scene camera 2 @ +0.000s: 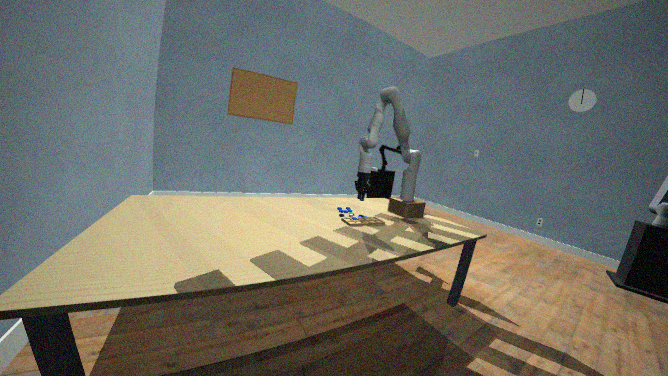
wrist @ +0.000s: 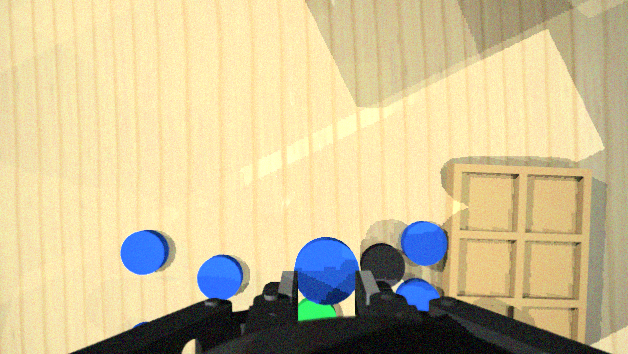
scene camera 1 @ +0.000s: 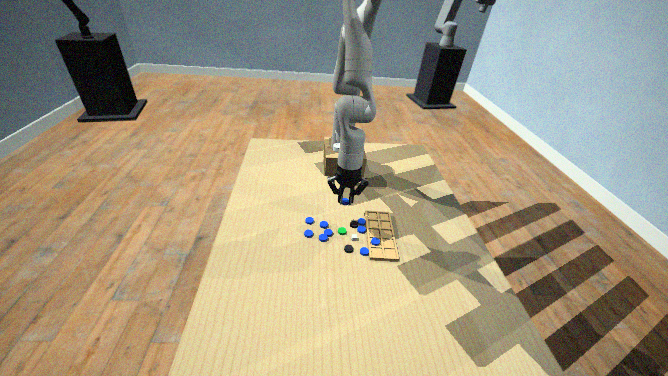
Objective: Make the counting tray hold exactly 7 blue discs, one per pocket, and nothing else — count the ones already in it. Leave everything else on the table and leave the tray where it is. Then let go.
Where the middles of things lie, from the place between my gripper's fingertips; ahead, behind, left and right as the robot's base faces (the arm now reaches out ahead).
Now: the wooden counting tray (scene camera 1: 378, 223) 8 cm ahead of my hand, 11 cm to the left of it and 9 cm below it.
